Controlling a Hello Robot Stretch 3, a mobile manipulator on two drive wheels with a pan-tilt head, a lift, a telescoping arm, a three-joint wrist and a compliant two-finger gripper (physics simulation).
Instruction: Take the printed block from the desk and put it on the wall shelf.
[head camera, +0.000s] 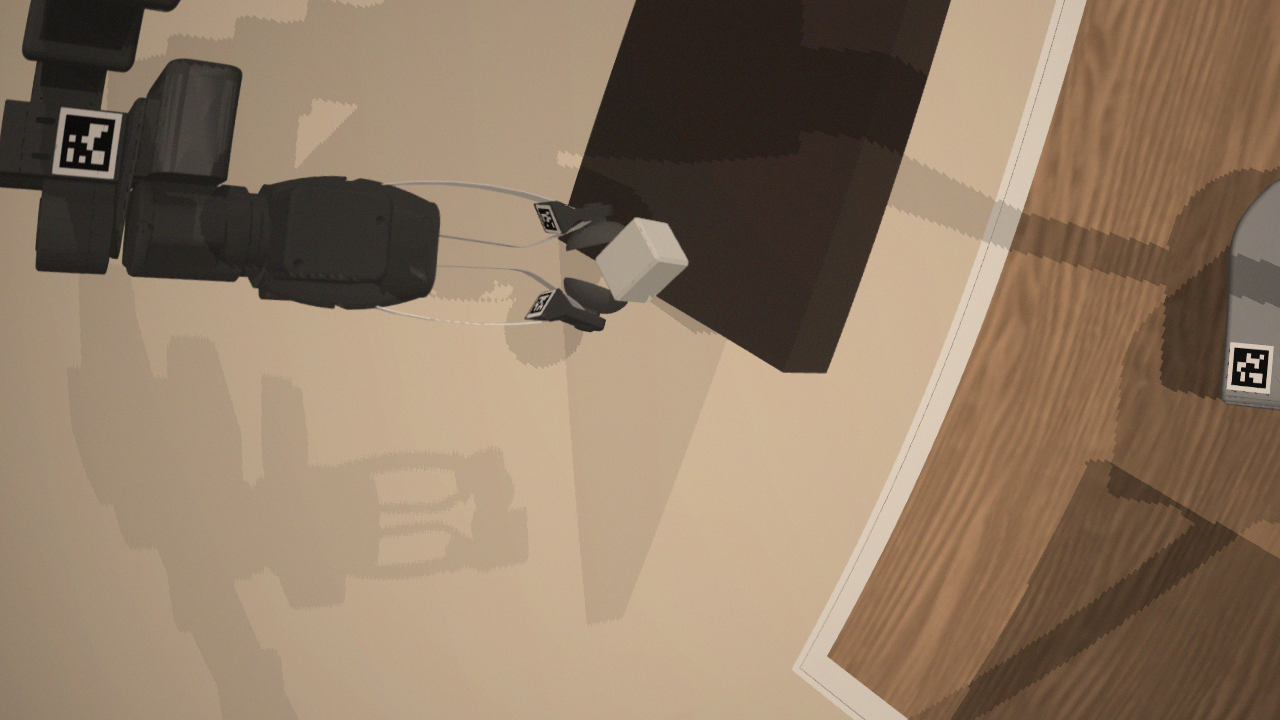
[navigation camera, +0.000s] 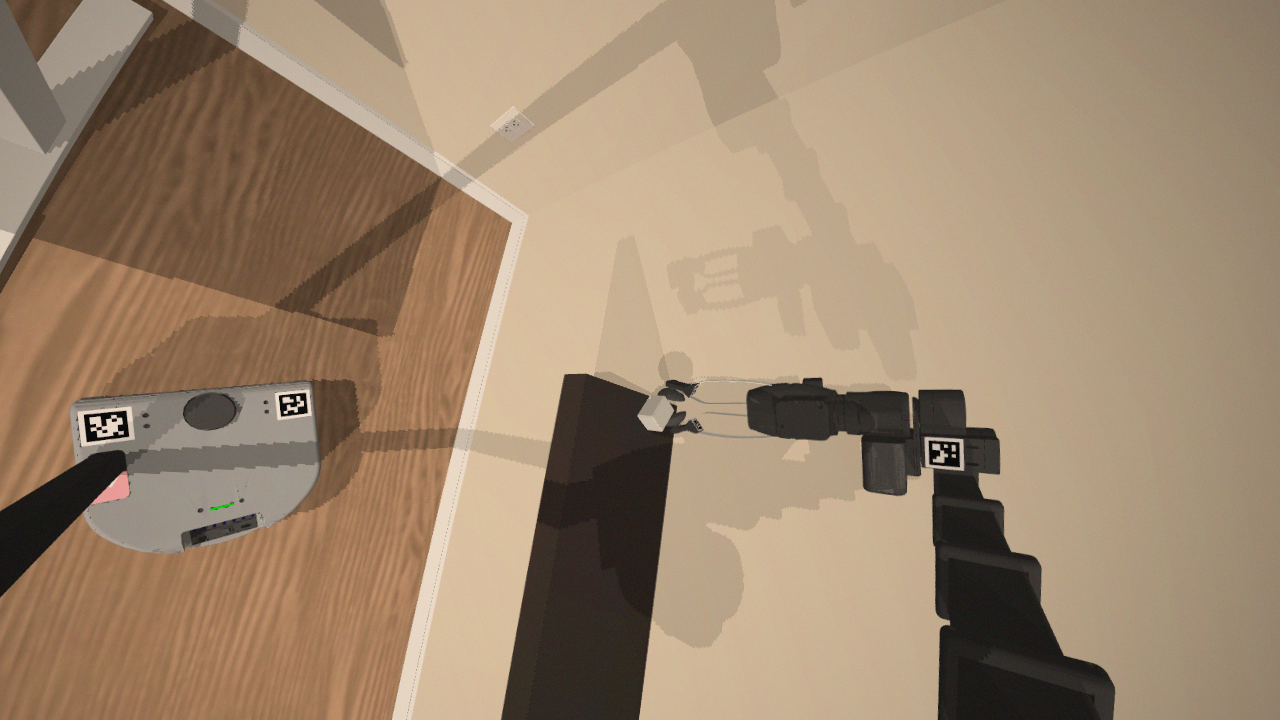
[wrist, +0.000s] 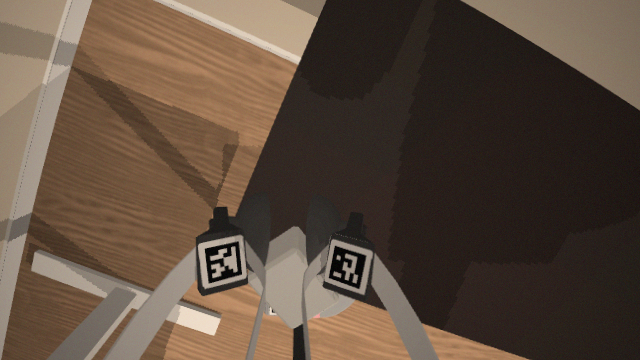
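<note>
The pale block (head camera: 641, 259) (navigation camera: 656, 411) (wrist: 287, 285) is held tilted between the fingertips of my gripper (head camera: 597, 265) (navigation camera: 675, 405) (wrist: 289, 219), which is shut on it. The wall shelf (head camera: 805, 277) (navigation camera: 581, 582) (wrist: 475, 160) is a long dark board. In the head and navigation views, the block overlaps the corner area at one end of the shelf, on the side toward the gripper. In the wrist view the shelf spreads behind the fingertips and to the right. The block's height over the board is hard to tell. The desk's top cannot be made out.
My grey base (head camera: 1257, 286) (navigation camera: 214, 465) stands on the wood floor (head camera: 1011, 385) (navigation camera: 393, 573) (wrist: 165, 150). The beige wall (head camera: 402, 385) (navigation camera: 1074, 223) lies beside the shelf. A white bar frame (wrist: 85, 275) shows at the lower left of the wrist view.
</note>
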